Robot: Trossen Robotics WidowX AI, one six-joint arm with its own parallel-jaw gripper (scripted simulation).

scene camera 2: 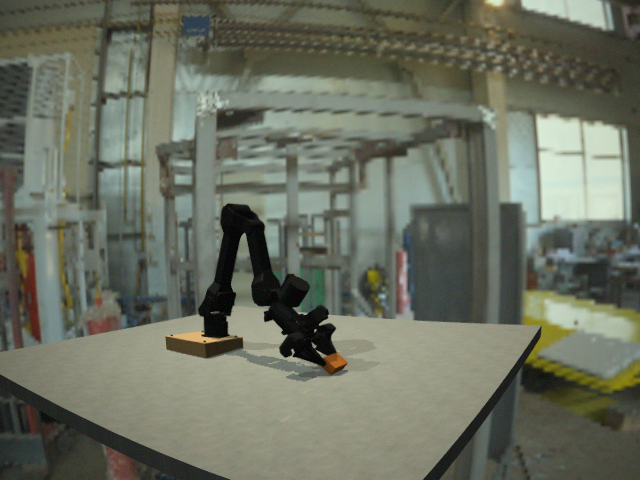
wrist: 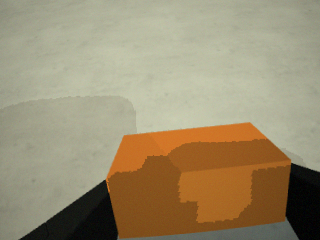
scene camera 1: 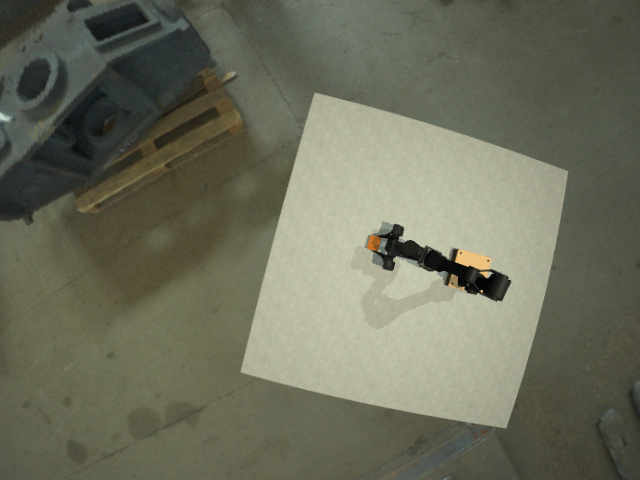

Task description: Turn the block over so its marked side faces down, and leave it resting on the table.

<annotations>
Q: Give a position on an orange block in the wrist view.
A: At 231, 174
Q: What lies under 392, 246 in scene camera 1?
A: The gripper.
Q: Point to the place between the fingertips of the gripper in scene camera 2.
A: At 332, 362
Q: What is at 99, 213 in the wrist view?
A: The gripper.
</annotations>
